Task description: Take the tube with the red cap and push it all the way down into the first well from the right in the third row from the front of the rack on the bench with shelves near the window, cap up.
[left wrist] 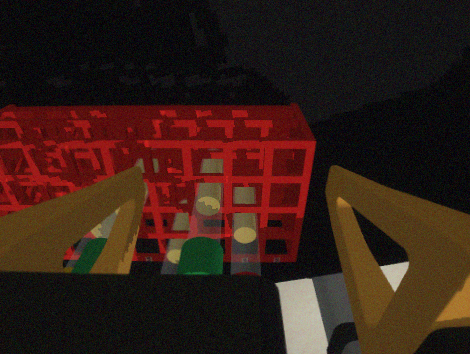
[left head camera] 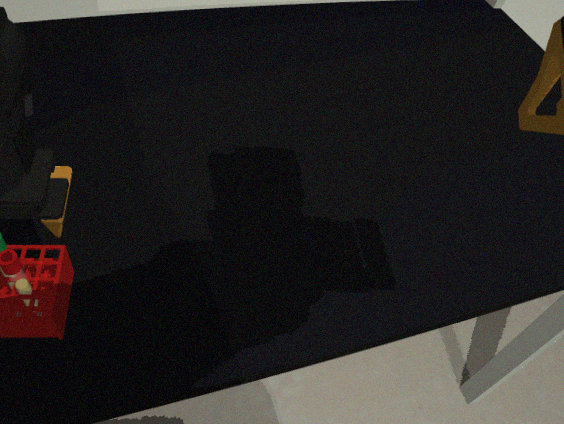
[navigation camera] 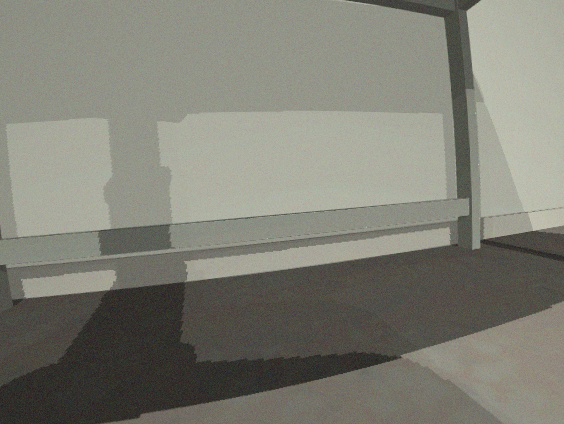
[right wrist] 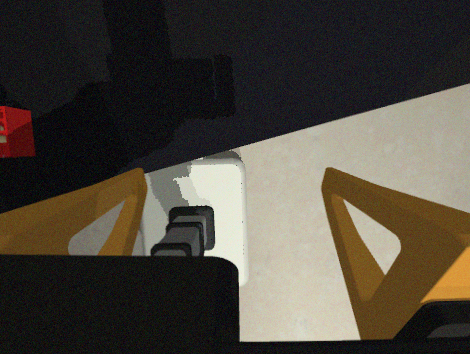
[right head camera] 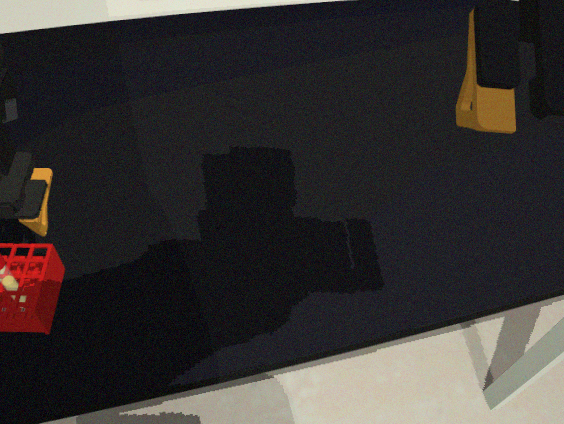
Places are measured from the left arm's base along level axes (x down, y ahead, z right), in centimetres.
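Where they show: left gripper, fingertip midpoint: point(left wrist: 235, 178) point(left head camera: 21, 232) point(right head camera: 9, 231); right gripper, fingertip midpoint: point(right wrist: 234, 177) point(right head camera: 528, 121).
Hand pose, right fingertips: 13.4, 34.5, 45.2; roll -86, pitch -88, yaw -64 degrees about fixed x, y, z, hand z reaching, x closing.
Things, the pixels of their top centre, and the offset from my right fingertips, as dx, dy, dz. "spot": a spot on its surface instead. Level surfaces: height alone.
- red rack, middle of its top: point(left wrist: 137, 209) +30.5, +6.3, -51.1
- tube with the red cap, middle of its top: point(left wrist: 248, 319) point(left head camera: 7, 256) +24.3, +5.2, -44.7
- green-capped tube, middle of its top: point(left wrist: 197, 287) +24.3, +7.4, -46.8
- green cap, surface spot: point(left wrist: 90, 255) spot: +25.2, +8.2, -51.3
- dark bench, its level: dx +36.2
The red rack point(left head camera: 64, 295) point(right head camera: 51, 295) point(left wrist: 308, 155) point(right wrist: 19, 132) stands on the dark bench. The tube with the red cap point(left head camera: 9, 261) point(left wrist: 245, 255) stands cap up in the rack's second column from the right in the left wrist view; its row is unclear. No tube shows in the rightmost column, including its third well from the front point(left wrist: 285, 194). My left gripper point(left wrist: 235, 178) is open and empty above the rack, one finger over it and one beyond its right side. My right gripper point(right wrist: 234, 177) is open and empty, far to the right of the rack.
A green-capped tube point(left wrist: 201, 256) stands just left of the red-capped one. Another green cap point(left wrist: 90, 255) shows behind the left finger. The dark bench point(left head camera: 350, 150) point(right head camera: 350, 150) has its front edge toward me. A grey bench leg frame point(navigation camera: 462, 150) shows in the navigation view.
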